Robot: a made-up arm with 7 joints. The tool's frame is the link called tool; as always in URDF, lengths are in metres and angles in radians. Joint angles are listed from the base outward.
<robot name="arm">
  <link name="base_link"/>
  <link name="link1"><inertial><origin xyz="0.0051 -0.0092 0.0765"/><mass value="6.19"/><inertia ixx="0.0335" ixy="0" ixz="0" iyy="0.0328" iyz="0.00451" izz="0.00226"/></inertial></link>
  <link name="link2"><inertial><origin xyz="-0.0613 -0.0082 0.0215"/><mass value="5.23"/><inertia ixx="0.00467" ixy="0" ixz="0.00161" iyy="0.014" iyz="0" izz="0.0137"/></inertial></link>
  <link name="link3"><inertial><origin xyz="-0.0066 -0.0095 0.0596"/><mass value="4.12"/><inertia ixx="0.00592" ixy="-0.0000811" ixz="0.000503" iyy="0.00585" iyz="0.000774" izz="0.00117"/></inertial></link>
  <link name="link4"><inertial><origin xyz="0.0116 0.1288 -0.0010"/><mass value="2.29"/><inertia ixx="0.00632" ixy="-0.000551" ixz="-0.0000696" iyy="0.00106" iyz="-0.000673" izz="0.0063"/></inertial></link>
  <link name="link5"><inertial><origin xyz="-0.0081 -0.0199 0.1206"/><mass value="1.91"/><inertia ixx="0.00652" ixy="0" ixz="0" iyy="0.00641" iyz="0.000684" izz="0.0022"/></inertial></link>
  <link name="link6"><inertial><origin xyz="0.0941 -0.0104 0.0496"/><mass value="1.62"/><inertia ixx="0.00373" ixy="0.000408" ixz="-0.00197" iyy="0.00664" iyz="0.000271" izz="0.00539"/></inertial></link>
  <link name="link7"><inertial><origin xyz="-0.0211 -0.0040 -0.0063"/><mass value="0.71"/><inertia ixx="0.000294" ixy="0" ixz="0" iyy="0.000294" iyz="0" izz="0.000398"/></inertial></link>
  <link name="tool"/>
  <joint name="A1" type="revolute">
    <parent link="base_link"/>
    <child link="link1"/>
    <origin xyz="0 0 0.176" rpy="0 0 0"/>
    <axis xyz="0 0 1"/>
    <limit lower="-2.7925" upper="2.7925"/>
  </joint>
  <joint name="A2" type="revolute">
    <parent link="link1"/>
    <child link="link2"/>
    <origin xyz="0 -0.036 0.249" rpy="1.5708 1.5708 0"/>
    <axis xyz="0 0 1"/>
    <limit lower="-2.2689" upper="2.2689"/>
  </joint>
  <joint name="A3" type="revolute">
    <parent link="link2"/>
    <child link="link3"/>
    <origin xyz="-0.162 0 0.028" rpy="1.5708 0 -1.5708"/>
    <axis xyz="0 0 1"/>
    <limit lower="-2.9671" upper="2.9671"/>
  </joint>
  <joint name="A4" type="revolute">
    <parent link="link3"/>
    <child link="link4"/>
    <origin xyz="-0.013 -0.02 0.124" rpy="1.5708 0 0"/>
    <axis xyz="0 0 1"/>
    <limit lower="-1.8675" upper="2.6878"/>
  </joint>
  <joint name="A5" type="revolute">
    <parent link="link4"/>
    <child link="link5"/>
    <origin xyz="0.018 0.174 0.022" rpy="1.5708 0 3.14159"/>
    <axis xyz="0 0 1"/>
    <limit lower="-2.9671" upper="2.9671"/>
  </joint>
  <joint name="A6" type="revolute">
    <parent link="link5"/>
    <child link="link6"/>
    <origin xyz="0 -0.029 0.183" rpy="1.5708 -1.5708 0"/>
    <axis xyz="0 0 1"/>
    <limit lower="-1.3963" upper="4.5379"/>
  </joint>
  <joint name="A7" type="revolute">
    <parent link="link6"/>
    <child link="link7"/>
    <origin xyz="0.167 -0.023 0.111" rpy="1.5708 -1.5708 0"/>
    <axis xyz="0 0 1"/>
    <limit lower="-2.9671" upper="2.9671"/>
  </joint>
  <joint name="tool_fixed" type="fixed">
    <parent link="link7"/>
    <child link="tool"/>
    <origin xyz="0 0 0" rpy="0 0 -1.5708"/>
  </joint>
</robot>
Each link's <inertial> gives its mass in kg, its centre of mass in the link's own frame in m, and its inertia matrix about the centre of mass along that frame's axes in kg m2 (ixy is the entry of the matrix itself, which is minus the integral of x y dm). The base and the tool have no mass. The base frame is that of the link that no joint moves.
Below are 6 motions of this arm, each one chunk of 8 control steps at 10 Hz.
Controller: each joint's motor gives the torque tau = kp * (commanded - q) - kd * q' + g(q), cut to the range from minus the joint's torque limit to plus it. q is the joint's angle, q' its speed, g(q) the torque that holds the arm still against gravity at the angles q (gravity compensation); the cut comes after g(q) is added. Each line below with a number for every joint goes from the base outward.
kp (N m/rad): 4.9 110 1.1 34 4.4 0.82 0.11
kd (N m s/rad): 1.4 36 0.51 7.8 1.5 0.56 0.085
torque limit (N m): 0.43 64 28 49 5.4 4.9 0.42
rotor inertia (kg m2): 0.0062 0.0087 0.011 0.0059 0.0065 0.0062 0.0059
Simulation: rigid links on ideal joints. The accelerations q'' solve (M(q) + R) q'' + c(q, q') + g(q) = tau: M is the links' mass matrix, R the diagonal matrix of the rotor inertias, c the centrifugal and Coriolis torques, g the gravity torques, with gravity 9.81 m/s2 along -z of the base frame. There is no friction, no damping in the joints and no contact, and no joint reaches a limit. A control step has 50 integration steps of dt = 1/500 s. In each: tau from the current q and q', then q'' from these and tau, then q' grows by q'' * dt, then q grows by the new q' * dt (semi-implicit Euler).
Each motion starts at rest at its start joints. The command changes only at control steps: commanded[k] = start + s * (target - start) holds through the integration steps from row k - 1 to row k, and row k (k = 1, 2, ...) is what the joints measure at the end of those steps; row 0 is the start. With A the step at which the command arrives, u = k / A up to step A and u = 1 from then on. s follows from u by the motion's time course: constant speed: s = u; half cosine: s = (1 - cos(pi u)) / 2; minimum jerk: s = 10 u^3 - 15 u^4 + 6 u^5; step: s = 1 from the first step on.
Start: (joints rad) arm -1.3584 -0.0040 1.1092 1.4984 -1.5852 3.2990 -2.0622
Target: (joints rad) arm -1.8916 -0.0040 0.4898 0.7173 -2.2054 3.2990 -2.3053
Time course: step
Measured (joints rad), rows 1 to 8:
1: -1.3338 -0.0133 1.0638 1.3130 -1.7388 3.3248 -2.0102
2: -1.3011 -0.0101 0.9720 1.0796 -1.8571 3.3291 -2.0271
3: -1.3369 -0.0051 0.9150 0.9223 -1.9361 3.3517 -2.0888
4: -1.4413 -0.0015 0.8888 0.8299 -1.9941 3.3756 -2.1496
5: -1.5728 0.0011 0.8584 0.7779 -2.0408 3.3878 -2.1978
6: -1.6768 0.0020 0.8025 0.7499 -2.0802 3.3854 -2.2330
7: -1.7516 0.0013 0.7340 0.7360 -2.1126 3.3739 -2.2567
8: -1.8040 -0.0003 0.6633 0.7296 -2.1382 3.3593 -2.2712

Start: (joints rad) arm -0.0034 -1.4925 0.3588 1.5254 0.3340 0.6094 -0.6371
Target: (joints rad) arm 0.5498 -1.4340 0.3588 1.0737 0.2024 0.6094 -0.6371
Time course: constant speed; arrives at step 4
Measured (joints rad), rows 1 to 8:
1: 0.0052 -1.4926 0.3497 1.5019 0.3426 0.5749 -0.6442
2: 0.0287 -1.4904 0.3256 1.4502 0.3456 0.5229 -0.6551
3: 0.0652 -1.4856 0.2878 1.3755 0.3384 0.4747 -0.6642
4: 0.1107 -1.4781 0.2374 1.2842 0.3212 0.4391 -0.6685
5: 0.1580 -1.4670 0.1817 1.2055 0.2895 0.4539 -0.6626
6: 0.2025 -1.4556 0.1269 1.1469 0.2569 0.5009 -0.6512
7: 0.2427 -1.4457 0.0772 1.1066 0.2297 0.5563 -0.6396
8: 0.2786 -1.4382 0.0362 1.0811 0.2099 0.6073 -0.6303

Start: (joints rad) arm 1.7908 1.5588 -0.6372 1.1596 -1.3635 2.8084 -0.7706
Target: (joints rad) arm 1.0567 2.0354 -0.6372 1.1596 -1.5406 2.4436 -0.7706
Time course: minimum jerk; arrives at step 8
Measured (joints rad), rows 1 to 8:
1: 1.7911 1.5603 -0.6359 1.1604 -1.3647 2.8069 -0.7707
2: 1.7926 1.5702 -0.6288 1.1650 -1.3715 2.7977 -0.7710
3: 1.7984 1.5966 -0.6083 1.1720 -1.3881 2.7736 -0.7713
4: 1.8092 1.6429 -0.5750 1.1787 -1.4135 2.7343 -0.7714
5: 1.8195 1.7056 -0.5419 1.1825 -1.4427 2.6866 -0.7716
6: 1.8214 1.7758 -0.5266 1.1805 -1.4686 2.6418 -0.7721
7: 1.8089 1.8426 -0.5413 1.1725 -1.4852 2.6105 -0.7735
8: 1.7812 1.8971 -0.5873 1.1617 -1.4916 2.5962 -0.7764

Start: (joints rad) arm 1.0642 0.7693 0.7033 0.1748 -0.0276 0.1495 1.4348
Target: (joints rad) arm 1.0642 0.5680 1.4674 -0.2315 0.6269 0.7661 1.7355
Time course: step
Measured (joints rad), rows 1 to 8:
1: 1.0083 0.7170 0.8311 0.0363 0.1364 0.1991 1.4459
2: 0.9571 0.6813 0.9610 -0.0632 0.2606 0.2799 1.4685
3: 0.9201 0.6550 1.0493 -0.1276 0.3511 0.3548 1.4911
4: 0.8993 0.6341 1.1141 -0.1664 0.4190 0.4181 1.5141
5: 0.8925 0.6174 1.1705 -0.1889 0.4715 0.4688 1.5378
6: 0.8973 0.6044 1.2233 -0.2017 0.5125 0.5088 1.5618
7: 0.9122 0.5944 1.2721 -0.2089 0.5444 0.5404 1.5855
8: 0.9354 0.5869 1.3161 -0.2133 0.5689 0.5662 1.6081

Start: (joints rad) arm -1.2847 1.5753 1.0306 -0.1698 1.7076 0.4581 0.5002
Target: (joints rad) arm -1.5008 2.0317 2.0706 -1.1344 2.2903 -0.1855 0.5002
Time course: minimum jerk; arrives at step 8
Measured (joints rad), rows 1 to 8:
1: -1.2864 1.5759 1.0327 -0.1735 1.7085 0.4627 0.5013
2: -1.2974 1.5810 1.0479 -0.1976 1.7147 0.4891 0.5077
3: -1.3273 1.5987 1.0994 -0.2632 1.7337 0.5418 0.5224
4: -1.3845 1.6387 1.2142 -0.3829 1.7771 0.5863 0.5418
5: -1.4673 1.7040 1.3594 -0.5455 1.8581 0.5629 0.5604
6: -1.5583 1.7798 1.4575 -0.7134 1.9615 0.4648 0.5801
7: -1.6394 1.8484 1.4895 -0.8544 2.0565 0.3402 0.5975
8: -1.6990 1.9014 1.4764 -0.9540 2.1301 0.2229 0.6053

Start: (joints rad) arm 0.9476 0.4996 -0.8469 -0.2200 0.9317 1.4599 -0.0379
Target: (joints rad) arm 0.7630 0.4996 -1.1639 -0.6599 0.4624 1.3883 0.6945
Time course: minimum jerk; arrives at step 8
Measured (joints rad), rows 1 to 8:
1: 0.9486 0.4993 -0.8468 -0.2218 0.9310 1.4591 -0.0376
2: 0.9545 0.4979 -0.8463 -0.2335 0.9256 1.4542 -0.0349
3: 0.9693 0.4952 -0.8475 -0.2635 0.9090 1.4429 -0.0250
4: 0.9963 0.4925 -0.8582 -0.3161 0.8745 1.4236 -0.0023
5: 1.0338 0.4913 -0.8816 -0.3862 0.8197 1.4000 0.0383
6: 1.0724 0.4924 -0.9103 -0.4621 0.7503 1.3803 0.0971
7: 1.0995 0.4954 -0.9323 -0.5299 0.6781 1.3736 0.1685
8: 1.1065 0.4989 -0.9404 -0.5802 0.6156 1.3822 0.2426

